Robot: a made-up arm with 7 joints. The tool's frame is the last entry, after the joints.
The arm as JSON. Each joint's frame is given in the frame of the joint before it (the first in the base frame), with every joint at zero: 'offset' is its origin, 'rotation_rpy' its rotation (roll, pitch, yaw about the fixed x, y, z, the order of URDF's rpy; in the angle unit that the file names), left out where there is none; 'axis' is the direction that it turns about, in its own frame. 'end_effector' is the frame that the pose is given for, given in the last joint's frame.
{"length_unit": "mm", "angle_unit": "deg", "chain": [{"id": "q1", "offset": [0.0, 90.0, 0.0], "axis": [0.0, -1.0, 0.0]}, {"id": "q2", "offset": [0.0, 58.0, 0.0], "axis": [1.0, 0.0, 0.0]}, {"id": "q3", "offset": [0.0, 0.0, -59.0], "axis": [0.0, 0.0, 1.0]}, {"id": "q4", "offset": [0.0, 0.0, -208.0], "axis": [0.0, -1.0, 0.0]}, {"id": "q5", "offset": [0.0, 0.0, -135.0], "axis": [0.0, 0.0, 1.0]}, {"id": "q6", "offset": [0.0, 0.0, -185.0], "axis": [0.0, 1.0, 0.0]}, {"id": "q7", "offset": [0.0, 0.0, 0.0], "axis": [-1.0, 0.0, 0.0]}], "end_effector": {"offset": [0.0, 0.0, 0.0]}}
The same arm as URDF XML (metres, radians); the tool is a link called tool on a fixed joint. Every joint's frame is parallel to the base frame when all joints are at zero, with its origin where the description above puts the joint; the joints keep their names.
<robot name="arm">
<link name="base_link"/>
<link name="link1"/>
<link name="link2"/>
<link name="link3"/>
<link name="link4"/>
<link name="link5"/>
<link name="link6"/>
<link name="link7"/>
<link name="tool"/>
<joint name="q1" type="continuous"><parent link="base_link"/><child link="link1"/><origin xyz="0 0.09 0" rpy="0 0 0"/><axis xyz="0 -1 0"/></joint>
<joint name="q2" type="continuous"><parent link="link1"/><child link="link2"/><origin xyz="0 0.058 0" rpy="0 0 0"/><axis xyz="1 0 0"/></joint>
<joint name="q3" type="continuous"><parent link="link2"/><child link="link3"/><origin xyz="0 0 -0.059" rpy="0 0 0"/><axis xyz="0 0 1"/></joint>
<joint name="q4" type="continuous"><parent link="link3"/><child link="link4"/><origin xyz="0 0 -0.208" rpy="0 0 0"/><axis xyz="0 -1 0"/></joint>
<joint name="q5" type="continuous"><parent link="link4"/><child link="link5"/><origin xyz="0 0 -0.135" rpy="0 0 0"/><axis xyz="0 0 1"/></joint>
<joint name="q6" type="continuous"><parent link="link5"/><child link="link6"/><origin xyz="0 0 -0.185" rpy="0 0 0"/><axis xyz="0 1 0"/></joint>
<joint name="q7" type="continuous"><parent link="link6"/><child link="link7"/><origin xyz="0 0 0" rpy="0 0 0"/><axis xyz="-1 0 0"/></joint>
<joint name="tool_joint" type="fixed"><parent link="link7"/><child link="tool"/><origin xyz="0 0 0" rpy="0 0 0"/></joint>
</robot>

